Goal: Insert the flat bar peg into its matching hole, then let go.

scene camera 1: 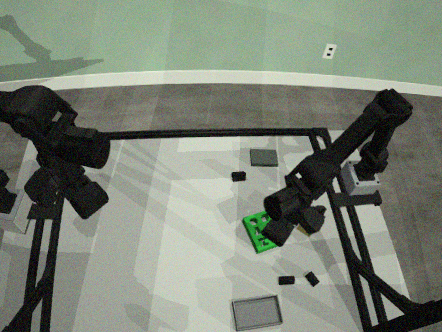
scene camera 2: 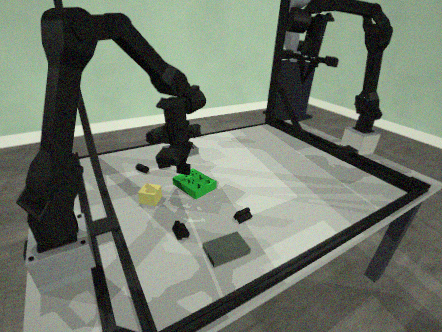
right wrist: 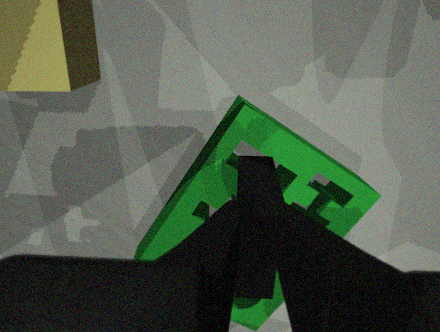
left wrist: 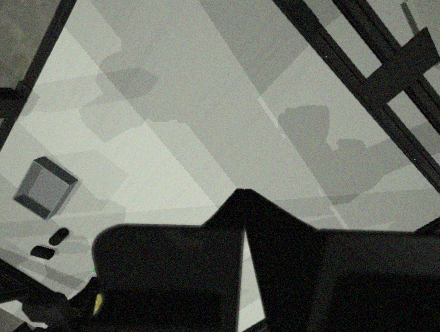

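The green board point(scene camera 1: 254, 234) point(scene camera 2: 196, 186) point(right wrist: 300, 147) with several shaped holes lies flat on the table, turned at an angle in the right wrist view. My right gripper point(scene camera 1: 295, 220) point(scene camera 2: 176, 159) point(right wrist: 255, 213) points down over the board and is shut on the black flat bar peg point(scene camera 2: 183, 169) point(right wrist: 256, 182). The peg covers part of the holes in the right wrist view; its height above the board and which hole lies under it cannot be told. My left gripper point(scene camera 1: 62, 194) point(scene camera 2: 311, 60) point(left wrist: 243, 196) is shut and empty, raised well away from the board.
A yellow block point(scene camera 2: 150, 195) point(right wrist: 42, 45) stands beside the board. Small black pieces point(scene camera 1: 238, 176) point(scene camera 1: 286, 280) point(scene camera 1: 312, 278) point(scene camera 2: 180, 230) lie around it. A grey slab point(scene camera 1: 264, 157) point(scene camera 2: 226, 248) and a grey tray point(scene camera 1: 257, 313) point(left wrist: 46, 188) also lie on the table. Black frame bars point(scene camera 1: 210, 133) edge the table.
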